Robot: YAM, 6 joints.
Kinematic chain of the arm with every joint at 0, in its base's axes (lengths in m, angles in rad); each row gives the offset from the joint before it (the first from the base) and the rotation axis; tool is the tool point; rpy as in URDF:
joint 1: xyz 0 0 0.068 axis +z
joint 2: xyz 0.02 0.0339 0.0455 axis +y
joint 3: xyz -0.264 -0.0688 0 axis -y
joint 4: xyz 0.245 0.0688 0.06 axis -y
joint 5: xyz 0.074 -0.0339 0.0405 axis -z
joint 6: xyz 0.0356 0 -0.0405 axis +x
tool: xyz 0 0 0 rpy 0 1.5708 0
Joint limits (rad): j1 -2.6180..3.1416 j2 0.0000..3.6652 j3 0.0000..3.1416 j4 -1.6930..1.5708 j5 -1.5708..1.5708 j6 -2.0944..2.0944
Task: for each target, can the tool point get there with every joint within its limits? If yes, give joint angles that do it. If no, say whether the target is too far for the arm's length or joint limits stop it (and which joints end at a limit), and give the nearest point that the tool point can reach.
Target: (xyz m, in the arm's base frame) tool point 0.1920 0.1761 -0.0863
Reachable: yes | joints 0.8482 2.6479 1.0796 -0.5957 0.8841 0.1066
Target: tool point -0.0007 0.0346 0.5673
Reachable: yes | joints 2.0266 0.7002 1.2924 0.5579 0.4220 0.2474
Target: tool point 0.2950 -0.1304 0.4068
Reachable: yes | joints -0.3417 1.4641 1.1028 1.0188 0.7421 -0.2578
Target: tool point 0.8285 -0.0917 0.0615
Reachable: no: too far | nearest point 0.6407 -0.0709 0.0736 | short by 0.189 m
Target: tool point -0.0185 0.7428 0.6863
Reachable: no: too far | nearest point -0.0127 0.5104 0.5021 | short by 0.297 m
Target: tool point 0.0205 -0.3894 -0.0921
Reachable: yes | joints -1.5326 2.6485 1.1410 0.5403 -0.1587 -1.0580
